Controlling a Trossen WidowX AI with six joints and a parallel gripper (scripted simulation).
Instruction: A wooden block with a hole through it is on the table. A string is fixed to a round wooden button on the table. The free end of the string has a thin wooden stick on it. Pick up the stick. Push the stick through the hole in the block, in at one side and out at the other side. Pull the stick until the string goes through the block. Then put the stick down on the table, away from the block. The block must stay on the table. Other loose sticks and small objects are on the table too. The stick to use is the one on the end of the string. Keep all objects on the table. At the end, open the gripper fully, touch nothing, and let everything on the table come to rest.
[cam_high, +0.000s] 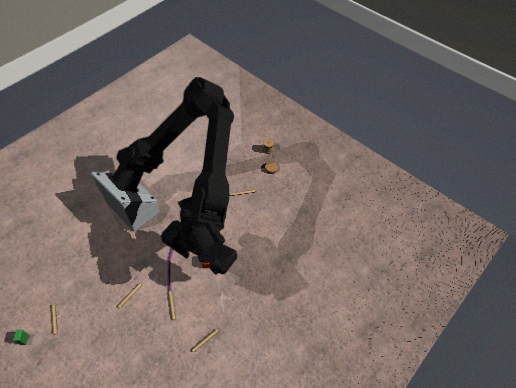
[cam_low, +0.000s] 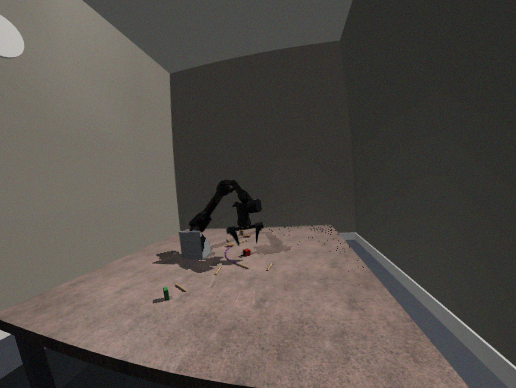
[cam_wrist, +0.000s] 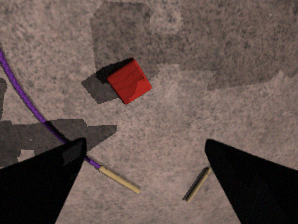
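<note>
Now: the small red block 2 cm behind my gripper tip, 3 cm to the left of it and 5 cm below it. Round my gripper tip: green block: 15 cm behind, 41 cm to the right, 5 cm below; then thin wooden stick: 10 cm to the right, 7 cm below; then round wooden button: 18 cm behind, 16 cm to the left, 6 cm below.
</note>
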